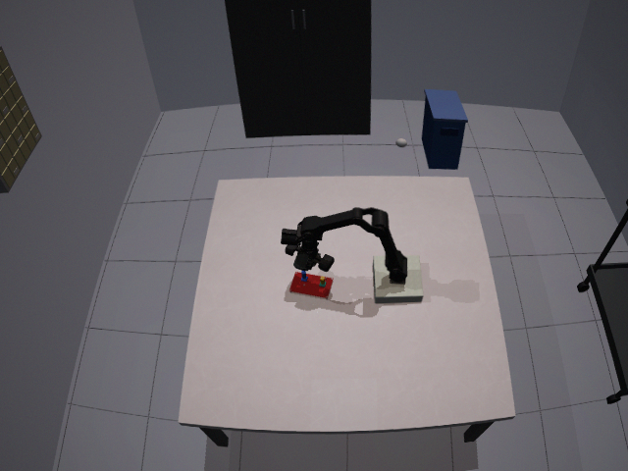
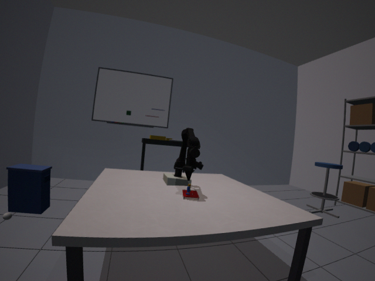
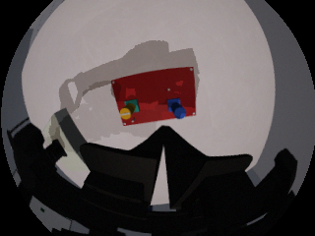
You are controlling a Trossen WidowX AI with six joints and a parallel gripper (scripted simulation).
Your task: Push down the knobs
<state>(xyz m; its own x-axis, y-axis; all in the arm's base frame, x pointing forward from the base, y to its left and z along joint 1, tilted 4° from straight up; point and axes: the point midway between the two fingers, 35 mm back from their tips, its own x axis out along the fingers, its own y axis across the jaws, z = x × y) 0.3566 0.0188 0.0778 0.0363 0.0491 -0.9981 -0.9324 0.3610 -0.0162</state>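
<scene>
The blue knob is 50 mm below my gripper tip and 30 mm ahead of it. From my gripper tip the other things lie so: yellow knob: 50 mm below, 50 mm behind, 20 mm to the left.
</scene>
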